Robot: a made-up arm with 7 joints.
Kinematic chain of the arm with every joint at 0, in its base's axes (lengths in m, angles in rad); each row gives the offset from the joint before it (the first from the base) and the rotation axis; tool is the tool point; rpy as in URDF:
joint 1: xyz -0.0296 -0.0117 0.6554 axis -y
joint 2: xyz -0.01 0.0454 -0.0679 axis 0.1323 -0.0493 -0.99
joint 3: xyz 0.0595 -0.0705 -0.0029 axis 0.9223 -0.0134 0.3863
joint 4: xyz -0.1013 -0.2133 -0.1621 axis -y
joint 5: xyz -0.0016 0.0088 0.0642 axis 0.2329 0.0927 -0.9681
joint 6: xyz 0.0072 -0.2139 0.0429 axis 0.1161 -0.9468 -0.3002
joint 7: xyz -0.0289 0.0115 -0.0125 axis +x
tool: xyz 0.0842 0.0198 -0.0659 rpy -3.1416 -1.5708 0
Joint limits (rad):
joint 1: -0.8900..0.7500
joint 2: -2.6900..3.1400
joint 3: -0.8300..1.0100
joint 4: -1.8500..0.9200
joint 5: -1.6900..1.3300
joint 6: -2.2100..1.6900
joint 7: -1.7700..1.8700
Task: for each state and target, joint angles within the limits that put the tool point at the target. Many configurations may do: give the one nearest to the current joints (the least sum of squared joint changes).
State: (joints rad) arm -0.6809 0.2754 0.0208 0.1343 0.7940 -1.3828 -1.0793
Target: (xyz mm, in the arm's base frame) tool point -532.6 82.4 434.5
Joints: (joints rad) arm -0.3604 0.9673 0.2131 0.2673 1.1529 -1.4391 -1.0140
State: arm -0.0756 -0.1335 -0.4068 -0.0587 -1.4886 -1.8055 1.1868
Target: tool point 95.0 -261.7 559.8
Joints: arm -0.1866 -0.2249 -0.2157 -0.1334 -1.6400 -1.7242 1.2605
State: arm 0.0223 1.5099 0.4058 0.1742 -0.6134 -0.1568 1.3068
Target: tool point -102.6 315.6 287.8
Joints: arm 0.4174 2.4017 0.2729 0.3704 0.0786 -0.3294 1.1076
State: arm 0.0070 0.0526 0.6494 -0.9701 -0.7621 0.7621 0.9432
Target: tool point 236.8 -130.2 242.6
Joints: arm 0.1973 -0.0294 0.5931 -1.3575 -0.4472 0.9207 0.7135
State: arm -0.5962 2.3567 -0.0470 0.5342 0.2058 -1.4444 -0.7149
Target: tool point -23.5 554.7 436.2
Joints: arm -0.4049 2.8498 -0.2188 0.4445 0.4053 -1.4986 -0.6337
